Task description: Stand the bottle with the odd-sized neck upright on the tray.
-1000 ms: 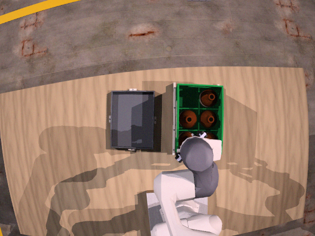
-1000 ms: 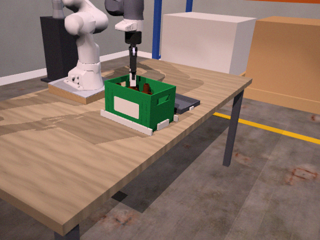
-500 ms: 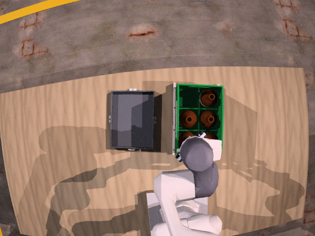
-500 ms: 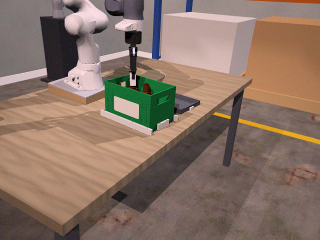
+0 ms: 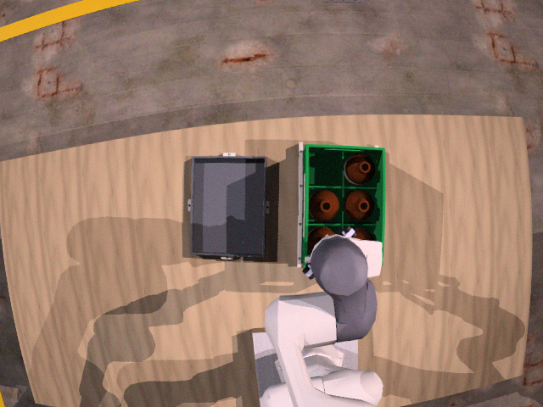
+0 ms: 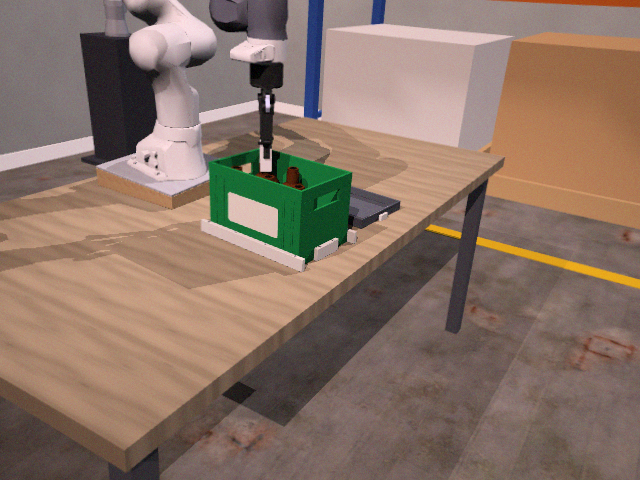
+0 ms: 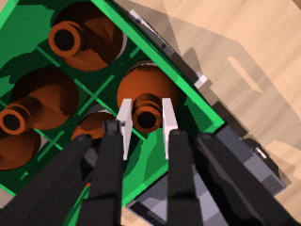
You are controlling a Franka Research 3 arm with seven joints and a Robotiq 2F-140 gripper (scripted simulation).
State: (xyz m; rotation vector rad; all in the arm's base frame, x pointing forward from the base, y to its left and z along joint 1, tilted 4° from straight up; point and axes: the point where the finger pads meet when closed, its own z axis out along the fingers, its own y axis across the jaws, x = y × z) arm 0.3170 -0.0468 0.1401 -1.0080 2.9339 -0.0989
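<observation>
My hand is 17 cm short of the brown bottle, 11 cm to the left of it and 9 cm above it. Also, from my hand: dark grey tray 11 cm ahead, 22 cm to the left, 16 cm below; then green crate 8 cm ahead, 6 cm to the right, 9 cm below.
</observation>
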